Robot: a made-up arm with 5 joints. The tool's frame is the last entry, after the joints.
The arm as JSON. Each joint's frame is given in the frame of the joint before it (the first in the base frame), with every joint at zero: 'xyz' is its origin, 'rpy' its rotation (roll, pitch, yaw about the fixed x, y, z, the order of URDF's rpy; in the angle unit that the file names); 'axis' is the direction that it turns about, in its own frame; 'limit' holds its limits. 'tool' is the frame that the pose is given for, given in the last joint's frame.
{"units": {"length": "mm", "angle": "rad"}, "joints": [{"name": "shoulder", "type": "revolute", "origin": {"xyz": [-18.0, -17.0, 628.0], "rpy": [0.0, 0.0, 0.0]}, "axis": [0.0, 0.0, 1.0], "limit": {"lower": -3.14, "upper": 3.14}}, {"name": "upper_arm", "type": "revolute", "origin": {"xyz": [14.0, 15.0, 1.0], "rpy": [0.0, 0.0, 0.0]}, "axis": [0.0, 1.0, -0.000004], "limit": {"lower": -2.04, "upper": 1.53}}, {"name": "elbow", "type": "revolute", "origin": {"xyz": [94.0, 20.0, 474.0], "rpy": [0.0, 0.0, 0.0]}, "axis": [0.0, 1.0, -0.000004], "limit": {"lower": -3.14, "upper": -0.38}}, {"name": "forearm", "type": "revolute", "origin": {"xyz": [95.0, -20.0, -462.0], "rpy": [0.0, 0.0, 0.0]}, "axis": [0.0, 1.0, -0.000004], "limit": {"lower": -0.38, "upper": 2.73}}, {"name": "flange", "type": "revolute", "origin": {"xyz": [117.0, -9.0, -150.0], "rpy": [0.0, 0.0, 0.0]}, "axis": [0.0, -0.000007, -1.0], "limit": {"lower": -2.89, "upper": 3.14}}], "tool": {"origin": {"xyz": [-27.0, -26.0, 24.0], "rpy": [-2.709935, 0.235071, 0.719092]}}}
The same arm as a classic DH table. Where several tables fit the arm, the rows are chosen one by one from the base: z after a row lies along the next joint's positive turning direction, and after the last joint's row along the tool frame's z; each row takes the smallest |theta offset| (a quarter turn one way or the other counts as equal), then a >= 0, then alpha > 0; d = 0 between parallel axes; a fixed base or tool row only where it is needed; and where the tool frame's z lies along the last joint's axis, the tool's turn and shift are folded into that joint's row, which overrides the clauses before.
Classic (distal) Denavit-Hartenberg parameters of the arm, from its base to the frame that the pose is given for. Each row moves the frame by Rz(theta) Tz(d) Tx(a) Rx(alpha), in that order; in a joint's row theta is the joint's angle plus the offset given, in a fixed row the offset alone. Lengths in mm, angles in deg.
base (fixed): theta_offset 43.36; d 0; a -24.8; alpha 0
shoulder: theta_offset -43.36; d 629; a 14; alpha -90
upper_arm: theta_offset -78.78; d 0; a 483.2; alpha 0
elbow: theta_offset -22.84; d 0; a -471.7; alpha 0
forearm: theta_offset -78.38; d 6; a -117; alpha 90
flange: theta_offset -68.02; d 97.2; a 34.2; alpha -27.96
tool (fixed): theta_offset -150.21; d 32.7; a 0; alpha 0
Joint limits (deg, base to tool): -179.91..179.91 -116.88..87.66 -179.91..-21.77 -21.77..156.42 -165.58..179.91

